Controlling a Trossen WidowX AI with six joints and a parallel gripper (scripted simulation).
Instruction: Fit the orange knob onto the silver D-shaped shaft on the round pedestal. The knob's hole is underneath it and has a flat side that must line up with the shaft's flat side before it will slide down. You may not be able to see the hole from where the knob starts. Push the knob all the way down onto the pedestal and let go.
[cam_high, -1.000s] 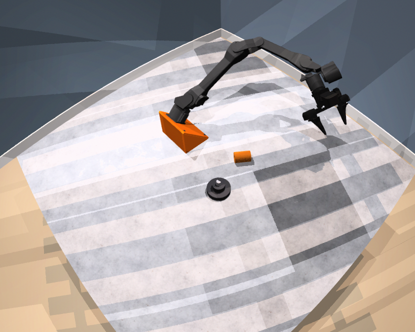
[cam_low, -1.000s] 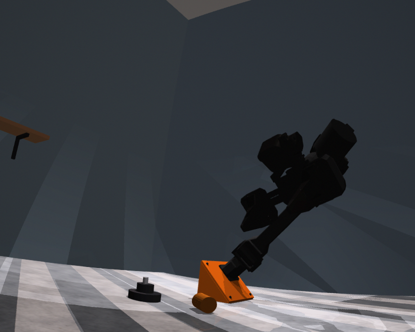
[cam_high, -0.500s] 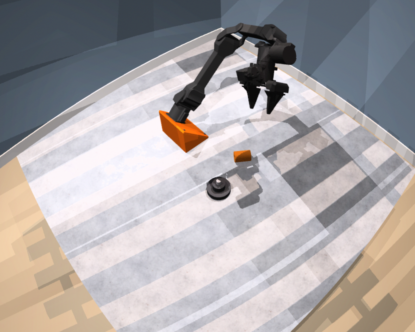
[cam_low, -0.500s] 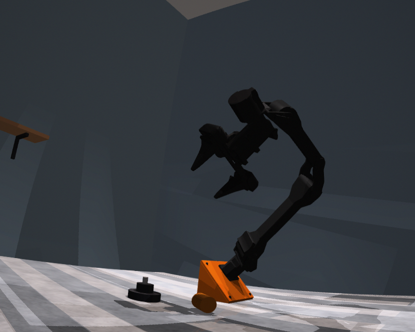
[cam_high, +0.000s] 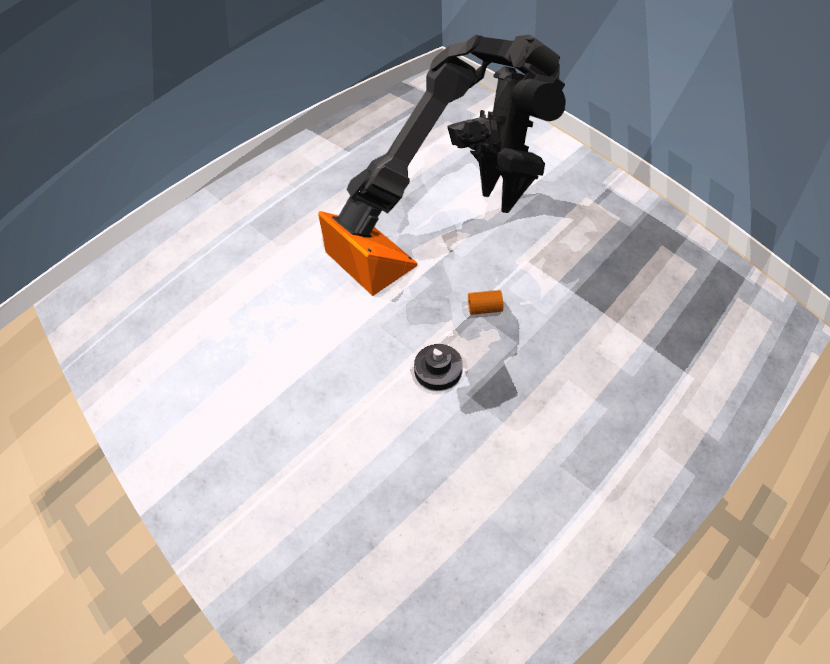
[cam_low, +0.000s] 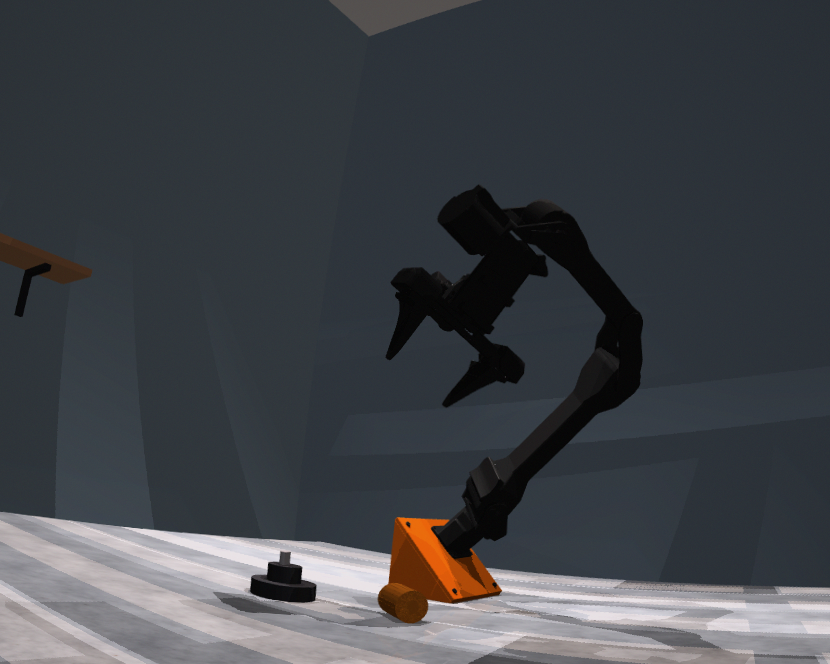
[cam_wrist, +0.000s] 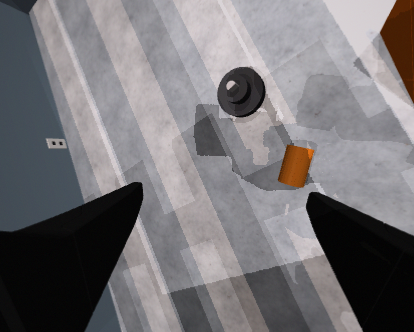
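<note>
My gripper tip is 260 mm above the orange knob and 20 mm to the right of it. From my gripper tip the other things lie so: black round pedestal (250 mm below, 150 mm to the right, 30 mm ahead).
</note>
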